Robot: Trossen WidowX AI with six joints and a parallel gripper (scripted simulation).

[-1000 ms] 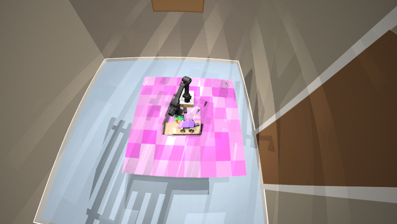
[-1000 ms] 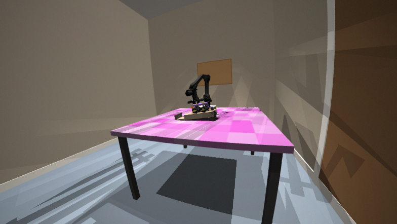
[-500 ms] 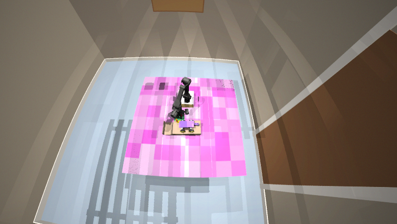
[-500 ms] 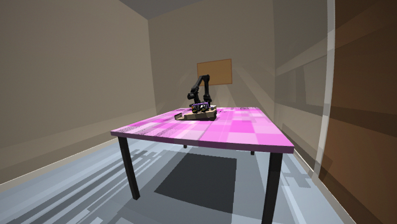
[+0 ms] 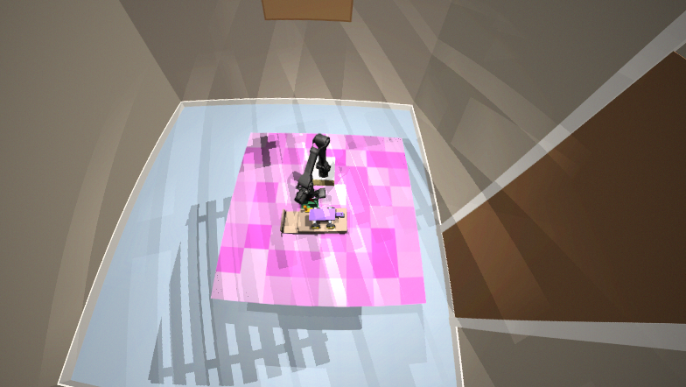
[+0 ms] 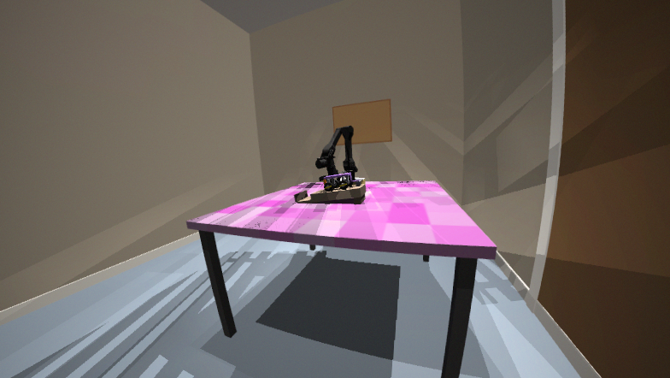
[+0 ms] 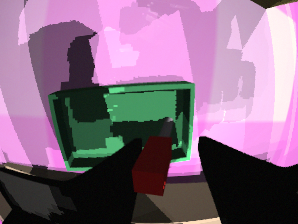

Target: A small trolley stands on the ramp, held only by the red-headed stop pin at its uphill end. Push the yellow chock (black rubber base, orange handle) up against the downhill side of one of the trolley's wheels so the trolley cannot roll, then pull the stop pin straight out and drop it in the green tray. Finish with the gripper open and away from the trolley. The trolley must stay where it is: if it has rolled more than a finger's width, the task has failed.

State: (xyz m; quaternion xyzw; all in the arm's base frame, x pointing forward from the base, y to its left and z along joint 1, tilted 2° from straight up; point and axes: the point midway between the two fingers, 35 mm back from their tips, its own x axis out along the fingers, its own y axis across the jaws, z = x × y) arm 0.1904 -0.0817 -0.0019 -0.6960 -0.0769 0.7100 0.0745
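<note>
Right now the green tray is 6 cm below my gripper tip and 3 cm to the right of it. Round my gripper tip: red-headed stop pin: right at my gripper tip; ramp: 15 cm ahead, 5 cm to the left; yellow chock: 8 cm ahead, 3 cm to the right, 3 cm above.
</note>
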